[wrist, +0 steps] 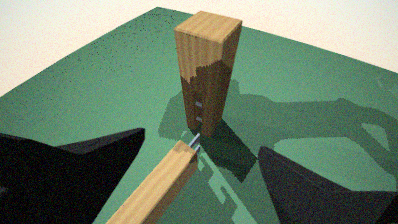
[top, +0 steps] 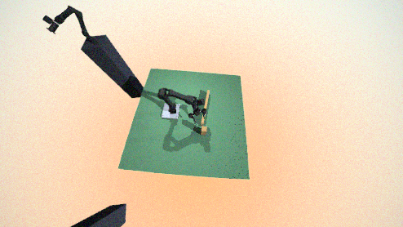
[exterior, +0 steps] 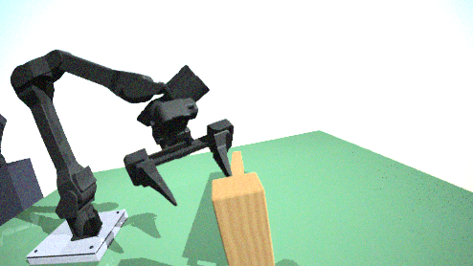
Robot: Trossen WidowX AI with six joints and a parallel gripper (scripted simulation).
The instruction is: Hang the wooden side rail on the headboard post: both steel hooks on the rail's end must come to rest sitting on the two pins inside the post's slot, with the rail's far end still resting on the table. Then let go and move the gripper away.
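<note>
Now: the wooden headboard post 3 cm ahead of my gripper tip, 10 cm to the right of it and 5 cm below it.
</note>
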